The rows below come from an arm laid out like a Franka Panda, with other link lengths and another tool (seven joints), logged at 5 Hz.
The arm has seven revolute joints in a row. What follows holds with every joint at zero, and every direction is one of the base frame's.
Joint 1 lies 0.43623 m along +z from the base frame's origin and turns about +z.
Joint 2 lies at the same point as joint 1 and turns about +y.
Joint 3 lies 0.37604 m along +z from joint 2 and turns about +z.
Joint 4 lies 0.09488 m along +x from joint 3 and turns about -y.
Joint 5 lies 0.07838 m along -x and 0.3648 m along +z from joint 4 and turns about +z.
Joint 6 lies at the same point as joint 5 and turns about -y.
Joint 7 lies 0.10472 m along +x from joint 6 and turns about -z.
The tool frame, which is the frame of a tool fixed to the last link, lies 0.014 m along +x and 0.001 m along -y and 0.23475 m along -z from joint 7; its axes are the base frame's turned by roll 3.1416, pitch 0 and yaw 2.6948 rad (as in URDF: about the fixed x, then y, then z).
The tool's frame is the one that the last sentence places.
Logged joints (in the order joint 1, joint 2, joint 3, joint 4, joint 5, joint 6, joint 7), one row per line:
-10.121, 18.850, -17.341, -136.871, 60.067, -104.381, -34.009
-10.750, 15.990, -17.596, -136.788, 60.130, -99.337, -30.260
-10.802, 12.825, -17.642, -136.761, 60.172, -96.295, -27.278
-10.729, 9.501, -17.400, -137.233, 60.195, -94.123, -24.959
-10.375, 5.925, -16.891, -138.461, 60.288, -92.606, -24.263
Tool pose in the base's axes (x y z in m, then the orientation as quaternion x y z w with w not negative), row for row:
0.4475, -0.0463, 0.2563, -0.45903, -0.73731, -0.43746, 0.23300
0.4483, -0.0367, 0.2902, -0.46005, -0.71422, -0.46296, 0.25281
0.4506, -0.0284, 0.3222, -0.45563, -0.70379, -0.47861, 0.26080
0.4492, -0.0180, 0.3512, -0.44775, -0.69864, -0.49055, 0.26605
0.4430, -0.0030, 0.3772, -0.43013, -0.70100, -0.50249, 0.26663
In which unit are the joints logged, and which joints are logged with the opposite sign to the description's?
The joints are logged in degrees. Opposite sign: joint 6.
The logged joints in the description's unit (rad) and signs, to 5 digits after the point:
-0.17664, 0.32899, -0.30266, -2.38885, 1.04837, 1.82179, -0.59357
-0.18762, 0.27908, -0.30711, -2.38740, 1.04947, 1.73376, -0.52814
-0.18853, 0.22384, -0.30791, -2.38693, 1.05020, 1.68066, -0.47609
-0.18726, 0.16582, -0.30369, -2.39517, 1.05060, 1.64276, -0.43562
-0.18108, 0.10341, -0.29480, -2.41660, 1.05222, 1.61628, -0.42347

